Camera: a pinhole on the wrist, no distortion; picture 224 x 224 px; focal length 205.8 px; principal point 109.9 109.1 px. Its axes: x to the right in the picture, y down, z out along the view. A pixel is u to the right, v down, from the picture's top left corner.
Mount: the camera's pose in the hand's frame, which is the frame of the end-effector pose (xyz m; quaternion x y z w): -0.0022 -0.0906 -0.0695 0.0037 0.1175 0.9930 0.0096
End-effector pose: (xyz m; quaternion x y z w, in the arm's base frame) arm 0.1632 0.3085 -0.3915 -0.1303 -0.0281 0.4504 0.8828
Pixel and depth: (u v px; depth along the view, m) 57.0 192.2 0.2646
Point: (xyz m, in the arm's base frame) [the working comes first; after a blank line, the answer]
In the camera's frame: -0.0680 0.1068 0.2646

0.2727 0.3301 -0.1569
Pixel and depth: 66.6 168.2 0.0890
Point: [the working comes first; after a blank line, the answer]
In the camera's frame: -0.0187 0.0256 0.0890

0.2443 0.2735 -0.3463
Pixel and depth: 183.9 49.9 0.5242
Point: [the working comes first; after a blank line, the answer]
In the camera's frame: 0.1885 -0.1508 0.5242

-0.1564 0.3469 -0.0341
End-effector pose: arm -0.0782 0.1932 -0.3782 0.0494 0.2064 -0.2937 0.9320
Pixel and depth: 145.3 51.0 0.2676
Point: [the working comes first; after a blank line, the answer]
In the camera's frame: 0.0460 -0.0755 0.2676

-0.0232 0.2176 -0.2035
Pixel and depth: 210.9 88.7 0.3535
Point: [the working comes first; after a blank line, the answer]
In the camera's frame: 0.1735 -0.0350 0.3535

-0.0939 0.2509 -0.0652
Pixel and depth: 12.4 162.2 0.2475
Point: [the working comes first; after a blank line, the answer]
In the camera's frame: -0.1173 0.0639 0.2475

0.0188 0.0123 -0.2547
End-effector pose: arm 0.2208 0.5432 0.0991 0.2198 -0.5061 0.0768 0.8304
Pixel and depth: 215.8 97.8 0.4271
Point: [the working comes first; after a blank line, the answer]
In the camera's frame: 0.2198 -0.0235 0.4271

-0.1708 0.4449 0.0529
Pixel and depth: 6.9 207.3 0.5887
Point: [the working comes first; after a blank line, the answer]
In the camera's frame: -0.2946 0.2809 0.5887

-0.0160 0.0573 0.5102
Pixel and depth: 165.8 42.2 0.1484
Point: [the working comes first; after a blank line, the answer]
In the camera's frame: 0.0403 -0.0482 0.1484

0.1531 0.5114 0.0865
